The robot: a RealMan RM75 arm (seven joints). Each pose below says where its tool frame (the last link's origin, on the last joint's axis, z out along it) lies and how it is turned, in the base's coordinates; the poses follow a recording.
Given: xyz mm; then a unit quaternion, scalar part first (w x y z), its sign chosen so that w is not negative.
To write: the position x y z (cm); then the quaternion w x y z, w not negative. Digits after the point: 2 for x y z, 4 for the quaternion.
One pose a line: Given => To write
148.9, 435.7, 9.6, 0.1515, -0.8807, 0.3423, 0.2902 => 14.89, 43.57, 0.96, 0.1515, -0.8807, 0.3423, 0.2902
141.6, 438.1, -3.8, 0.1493, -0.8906, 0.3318, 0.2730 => 14.16, 43.81, -0.38, 0.1493, -0.8906, 0.3318, 0.2730
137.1, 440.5, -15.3, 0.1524, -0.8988, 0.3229, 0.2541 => 13.71, 44.05, -1.53, 0.1524, -0.8988, 0.3229, 0.2541
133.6, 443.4, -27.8, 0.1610, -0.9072, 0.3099, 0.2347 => 13.36, 44.34, -2.78, 0.1610, -0.9072, 0.3099, 0.2347
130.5, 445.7, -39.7, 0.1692, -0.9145, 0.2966, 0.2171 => 13.05, 44.57, -3.97, 0.1692, -0.9145, 0.2966, 0.2171
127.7, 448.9, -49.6, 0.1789, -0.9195, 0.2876, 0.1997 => 12.77, 44.89, -4.96, 0.1789, -0.9195, 0.2876, 0.1997
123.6, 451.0, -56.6, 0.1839, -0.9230, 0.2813, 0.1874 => 12.36, 45.10, -5.66, 0.1839, -0.9230, 0.2813, 0.1874
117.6, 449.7, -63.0, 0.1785, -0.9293, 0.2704, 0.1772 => 11.76, 44.97, -6.30, 0.1785, -0.9293, 0.2704, 0.1772
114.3, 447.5, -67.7, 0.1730, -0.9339, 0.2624, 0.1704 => 11.43, 44.75, -6.77, 0.1730, -0.9339, 0.2624, 0.1704
